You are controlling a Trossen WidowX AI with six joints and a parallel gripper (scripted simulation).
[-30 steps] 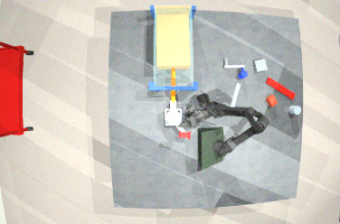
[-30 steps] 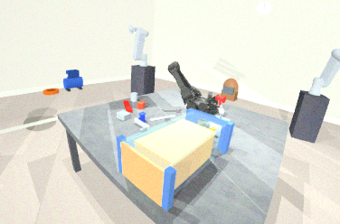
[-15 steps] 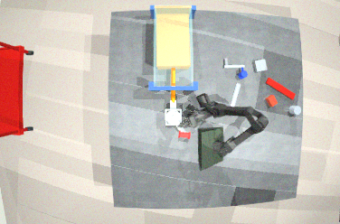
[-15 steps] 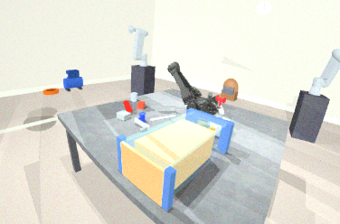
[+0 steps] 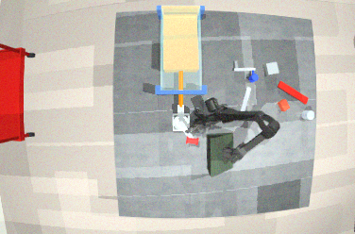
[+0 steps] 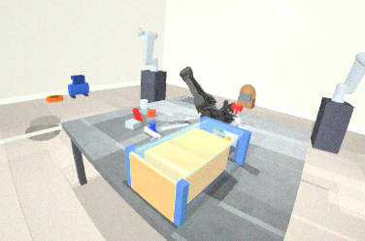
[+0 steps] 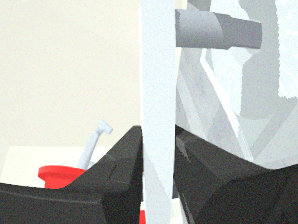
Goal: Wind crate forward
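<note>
My gripper tip is now 3 cm short of the white winch, 1 cm to the right of it and 10 cm above it. Round my gripper tip: blue frame: 21 cm ahead, 1 cm to the right, 3 cm below; white bar: 8 cm ahead, 38 cm to the right, 13 cm below; winch handle with red grip: 1 cm behind, 1 cm to the right, 1 cm above.
</note>
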